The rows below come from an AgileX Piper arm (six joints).
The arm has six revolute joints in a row. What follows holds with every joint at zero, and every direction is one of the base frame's. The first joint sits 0.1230 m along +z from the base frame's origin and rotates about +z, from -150.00 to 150.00 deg. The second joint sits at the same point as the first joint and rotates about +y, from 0.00 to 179.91 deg. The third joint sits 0.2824 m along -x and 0.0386 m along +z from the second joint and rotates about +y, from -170.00 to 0.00 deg. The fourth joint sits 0.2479 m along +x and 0.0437 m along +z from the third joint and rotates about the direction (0.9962, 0, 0.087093), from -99.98 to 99.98 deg. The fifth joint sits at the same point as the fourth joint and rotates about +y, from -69.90 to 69.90 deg. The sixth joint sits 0.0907 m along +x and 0.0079 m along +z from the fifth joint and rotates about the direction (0.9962, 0, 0.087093), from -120.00 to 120.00 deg. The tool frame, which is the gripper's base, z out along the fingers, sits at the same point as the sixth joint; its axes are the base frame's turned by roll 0.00, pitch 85.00 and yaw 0.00 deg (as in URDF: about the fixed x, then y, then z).
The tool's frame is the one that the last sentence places.
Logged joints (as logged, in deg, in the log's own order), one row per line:
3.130, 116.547, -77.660, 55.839, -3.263, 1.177
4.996, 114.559, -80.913, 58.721, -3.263, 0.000
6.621, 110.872, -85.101, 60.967, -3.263, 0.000
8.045, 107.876, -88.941, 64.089, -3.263, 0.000
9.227, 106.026, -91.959, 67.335, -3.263, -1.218
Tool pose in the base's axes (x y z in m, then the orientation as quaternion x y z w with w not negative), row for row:
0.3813, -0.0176, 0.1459, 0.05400, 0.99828, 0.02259, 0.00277
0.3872, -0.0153, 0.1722, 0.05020, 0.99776, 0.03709, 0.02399
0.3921, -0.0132, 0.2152, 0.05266, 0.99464, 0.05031, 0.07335
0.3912, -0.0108, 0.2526, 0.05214, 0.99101, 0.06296, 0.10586
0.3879, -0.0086, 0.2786, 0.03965, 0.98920, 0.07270, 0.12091
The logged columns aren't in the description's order. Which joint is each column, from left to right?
Columns, left to right: joint 4, joint 2, joint 3, joint 5, joint 1, joint 6.
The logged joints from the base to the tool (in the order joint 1, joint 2, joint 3, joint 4, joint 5, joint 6), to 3 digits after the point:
-3.263, 116.547, -77.660, 3.130, 55.839, 1.177
-3.263, 114.559, -80.913, 4.996, 58.721, 0.000
-3.263, 110.872, -85.101, 6.621, 60.967, 0.000
-3.263, 107.876, -88.941, 8.045, 64.089, 0.000
-3.263, 106.026, -91.959, 9.227, 67.335, -1.218

